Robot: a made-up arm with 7 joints.
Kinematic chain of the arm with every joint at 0, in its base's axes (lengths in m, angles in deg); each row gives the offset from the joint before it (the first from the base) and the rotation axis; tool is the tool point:
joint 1: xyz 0 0 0.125 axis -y
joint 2: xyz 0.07 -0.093 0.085 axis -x
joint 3: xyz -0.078 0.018 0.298 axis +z
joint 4: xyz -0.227 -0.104 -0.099 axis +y
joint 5: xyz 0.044 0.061 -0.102 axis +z
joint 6: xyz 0 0.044 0.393 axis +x
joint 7: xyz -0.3 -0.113 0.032 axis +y
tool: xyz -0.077 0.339 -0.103
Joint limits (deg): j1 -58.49..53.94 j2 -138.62..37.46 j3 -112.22..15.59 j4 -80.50..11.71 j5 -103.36..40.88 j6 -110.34..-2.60 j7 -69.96..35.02
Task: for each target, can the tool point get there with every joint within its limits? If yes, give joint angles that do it. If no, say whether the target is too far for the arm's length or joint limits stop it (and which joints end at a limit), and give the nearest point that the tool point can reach.
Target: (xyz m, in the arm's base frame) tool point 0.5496 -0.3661 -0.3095
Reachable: no: joint limits stop it (at a limit: joint 1, joint 3, joint 4, joint 7) | nearest point 0.5292 -0.3978 -0.2414 | short by 0.078 m
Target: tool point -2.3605 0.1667 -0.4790
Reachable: no: too far | nearest point -0.8830 0.0015 -0.0364 | short by 1.551 m
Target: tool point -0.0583 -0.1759 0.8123
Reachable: yes | joints 0.33 -80.31 -88.01 -13.81 17.73 -48.51 -13.10
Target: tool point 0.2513 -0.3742 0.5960
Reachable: yes | joints 19.37 -50.86 -99.29 -8.33 -73.23 -14.01 2.26
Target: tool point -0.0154 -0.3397 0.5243
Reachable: yes | joints 38.85 -91.65 -99.99 -56.24 -83.17 -79.93 -60.31
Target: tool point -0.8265 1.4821 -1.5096
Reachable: no: too far | nearest point -0.3757 0.4877 -0.3321 | short by 1.606 m
